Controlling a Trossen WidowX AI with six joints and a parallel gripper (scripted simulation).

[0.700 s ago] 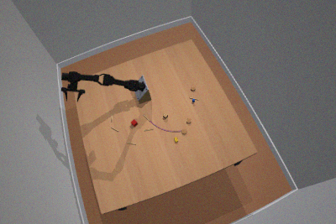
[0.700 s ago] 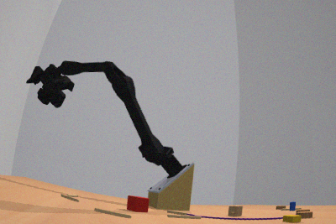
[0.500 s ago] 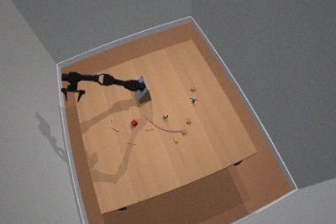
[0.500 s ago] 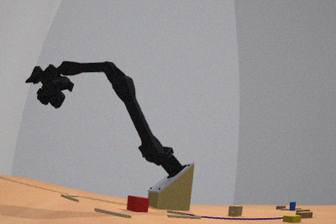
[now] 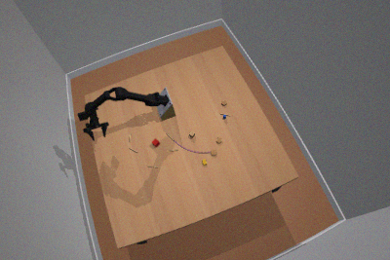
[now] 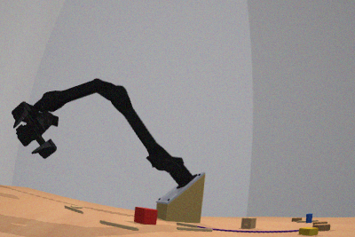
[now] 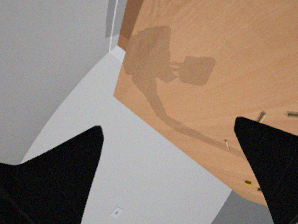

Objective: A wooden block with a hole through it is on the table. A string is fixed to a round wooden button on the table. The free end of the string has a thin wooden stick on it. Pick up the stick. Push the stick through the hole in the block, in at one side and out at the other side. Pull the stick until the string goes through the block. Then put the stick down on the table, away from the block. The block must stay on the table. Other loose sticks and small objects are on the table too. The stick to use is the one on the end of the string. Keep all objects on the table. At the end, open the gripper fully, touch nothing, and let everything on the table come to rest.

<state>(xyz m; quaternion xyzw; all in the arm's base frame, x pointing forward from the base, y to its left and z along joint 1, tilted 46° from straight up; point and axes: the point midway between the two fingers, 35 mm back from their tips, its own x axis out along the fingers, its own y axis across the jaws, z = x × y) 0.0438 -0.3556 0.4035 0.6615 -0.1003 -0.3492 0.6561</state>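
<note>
Right now my gripper tip is 210 mm short of the wooden block, 610 mm to the right of it and 140 mm above it. The rest, counted from my gripper tip: yellow piece (430 mm ahead, 600 mm to the left, 150 mm below); then red cube (150 mm ahead, 350 mm to the left, 140 mm below); then thin wooden stick (150 mm ahead, 470 mm to the left, 150 mm below).
</note>
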